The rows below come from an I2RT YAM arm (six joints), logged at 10 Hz.
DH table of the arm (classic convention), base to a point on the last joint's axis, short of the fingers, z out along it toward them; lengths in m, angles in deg. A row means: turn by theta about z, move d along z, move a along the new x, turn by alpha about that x. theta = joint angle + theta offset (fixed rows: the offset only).
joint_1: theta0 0; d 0.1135; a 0.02; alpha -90
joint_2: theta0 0; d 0; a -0.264; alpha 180
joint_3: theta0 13.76; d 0; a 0.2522; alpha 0
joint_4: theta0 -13.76; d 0; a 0.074; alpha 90
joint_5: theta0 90; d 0; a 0; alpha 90
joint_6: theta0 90; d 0.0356; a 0; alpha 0
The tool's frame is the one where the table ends.
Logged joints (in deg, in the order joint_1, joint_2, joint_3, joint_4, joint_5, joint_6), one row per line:
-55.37, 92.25, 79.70, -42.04, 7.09, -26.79
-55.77, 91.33, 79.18, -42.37, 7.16, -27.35
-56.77, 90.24, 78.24, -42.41, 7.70, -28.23
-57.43, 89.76, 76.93, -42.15, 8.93, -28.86
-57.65, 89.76, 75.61, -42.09, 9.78, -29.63
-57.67, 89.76, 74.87, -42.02, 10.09, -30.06
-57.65, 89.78, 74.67, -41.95, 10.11, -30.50
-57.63, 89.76, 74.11, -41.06, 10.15, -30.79
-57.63, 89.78, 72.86, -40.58, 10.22, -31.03
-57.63, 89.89, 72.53, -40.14, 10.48, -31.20
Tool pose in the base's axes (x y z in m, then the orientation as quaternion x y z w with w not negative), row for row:
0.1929, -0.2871, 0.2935, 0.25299, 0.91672, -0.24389, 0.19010
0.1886, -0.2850, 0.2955, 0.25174, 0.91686, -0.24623, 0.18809
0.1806, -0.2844, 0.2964, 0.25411, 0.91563, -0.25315, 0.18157
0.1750, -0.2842, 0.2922, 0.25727, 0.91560, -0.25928, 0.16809
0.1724, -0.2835, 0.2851, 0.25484, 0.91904, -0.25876, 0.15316
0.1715, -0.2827, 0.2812, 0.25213, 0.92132, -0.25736, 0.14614
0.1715, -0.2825, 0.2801, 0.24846, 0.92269, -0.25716, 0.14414
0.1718, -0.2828, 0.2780, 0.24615, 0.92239, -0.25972, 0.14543
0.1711, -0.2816, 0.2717, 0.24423, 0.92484, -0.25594, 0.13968
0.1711, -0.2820, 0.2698, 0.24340, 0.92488, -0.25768, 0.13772
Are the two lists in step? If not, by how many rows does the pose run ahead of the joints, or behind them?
They are in step.
